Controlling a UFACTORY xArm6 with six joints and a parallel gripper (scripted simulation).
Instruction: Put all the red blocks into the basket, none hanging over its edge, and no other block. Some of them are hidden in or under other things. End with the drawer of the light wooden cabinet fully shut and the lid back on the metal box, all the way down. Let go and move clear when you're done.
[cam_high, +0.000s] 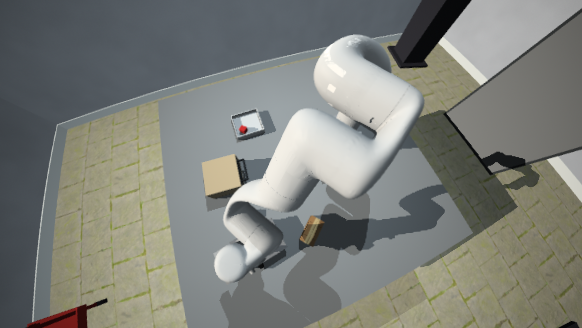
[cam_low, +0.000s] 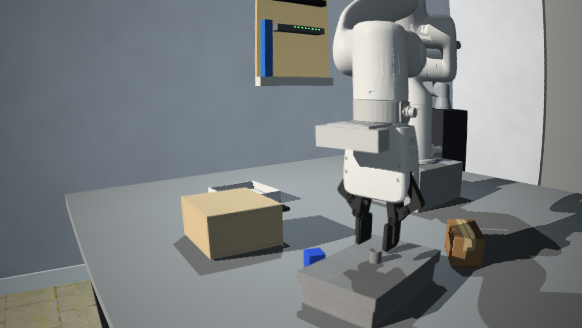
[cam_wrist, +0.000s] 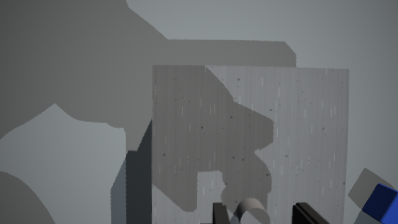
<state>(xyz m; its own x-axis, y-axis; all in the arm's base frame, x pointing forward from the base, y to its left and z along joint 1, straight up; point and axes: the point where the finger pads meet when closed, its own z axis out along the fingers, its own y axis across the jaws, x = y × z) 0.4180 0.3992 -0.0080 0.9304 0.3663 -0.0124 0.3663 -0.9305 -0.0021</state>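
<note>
My hand is 5 cm above the knobbed lid. From my hand the other things lie so: blue block 13 cm to the right, 8 cm below, 3 cm ahead; green block 23 cm behind, 8 cm below, 4 cm to the right; cardboard box 22 cm behind, 6 cm below, 2 cm to the right.
</note>
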